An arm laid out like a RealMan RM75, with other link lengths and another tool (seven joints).
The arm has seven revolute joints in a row. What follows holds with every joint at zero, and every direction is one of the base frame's.
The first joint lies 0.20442 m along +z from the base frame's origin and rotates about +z.
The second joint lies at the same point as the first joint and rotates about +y.
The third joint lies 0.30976 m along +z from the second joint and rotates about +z.
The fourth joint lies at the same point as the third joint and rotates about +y.
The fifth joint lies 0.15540 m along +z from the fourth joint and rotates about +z.
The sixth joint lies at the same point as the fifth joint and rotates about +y.
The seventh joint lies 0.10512 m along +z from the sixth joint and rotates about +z.
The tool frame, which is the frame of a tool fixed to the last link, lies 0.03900 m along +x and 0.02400 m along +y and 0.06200 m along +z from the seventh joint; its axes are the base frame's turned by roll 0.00, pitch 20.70 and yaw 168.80 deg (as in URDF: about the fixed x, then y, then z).
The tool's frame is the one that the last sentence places.
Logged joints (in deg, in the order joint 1, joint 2, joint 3, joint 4, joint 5, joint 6, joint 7), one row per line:
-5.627, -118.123, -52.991, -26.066, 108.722, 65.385, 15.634
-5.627, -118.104, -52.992, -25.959, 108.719, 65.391, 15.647
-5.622, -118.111, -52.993, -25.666, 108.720, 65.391, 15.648
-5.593, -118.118, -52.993, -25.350, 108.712, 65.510, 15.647
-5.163, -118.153, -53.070, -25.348, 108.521, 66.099, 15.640
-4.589, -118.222, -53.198, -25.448, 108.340, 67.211, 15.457
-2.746, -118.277, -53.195, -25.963, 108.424, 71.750, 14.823
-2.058, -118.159, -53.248, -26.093, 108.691, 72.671, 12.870
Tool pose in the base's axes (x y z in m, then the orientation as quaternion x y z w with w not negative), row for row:
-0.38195, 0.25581, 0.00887, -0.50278, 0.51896, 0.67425, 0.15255
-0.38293, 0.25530, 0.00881, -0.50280, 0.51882, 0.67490, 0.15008
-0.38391, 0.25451, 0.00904, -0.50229, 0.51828, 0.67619, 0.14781
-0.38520, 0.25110, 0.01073, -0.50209, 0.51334, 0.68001, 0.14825
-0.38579, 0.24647, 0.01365, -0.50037, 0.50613, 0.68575, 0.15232
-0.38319, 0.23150, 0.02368, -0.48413, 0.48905, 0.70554, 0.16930
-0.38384, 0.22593, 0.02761, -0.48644, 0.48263, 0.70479, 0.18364
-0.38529, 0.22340, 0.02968, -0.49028, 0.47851, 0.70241, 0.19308
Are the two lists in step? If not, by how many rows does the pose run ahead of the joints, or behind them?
The pose runs 1 row ahead of the joints: the pose in row i belongs to the joints in row i + 1.
